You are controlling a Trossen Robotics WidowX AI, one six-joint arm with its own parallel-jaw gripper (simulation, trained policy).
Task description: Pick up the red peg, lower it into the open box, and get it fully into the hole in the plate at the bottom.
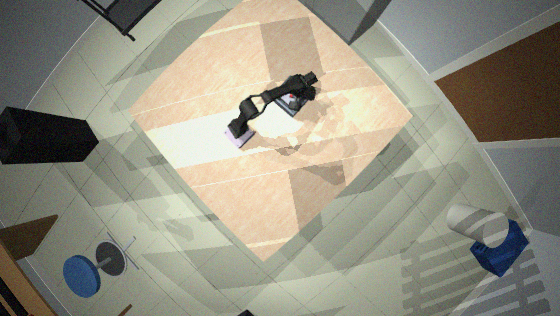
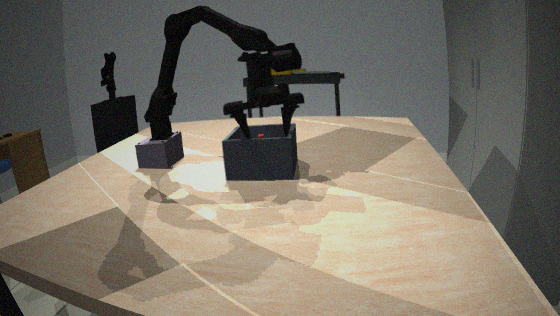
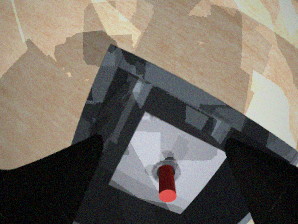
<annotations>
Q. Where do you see a plate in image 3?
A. At 161, 139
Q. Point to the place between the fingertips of my gripper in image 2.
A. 268, 139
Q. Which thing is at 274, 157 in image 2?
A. A dark box.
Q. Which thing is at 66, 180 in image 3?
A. My gripper.
</annotations>
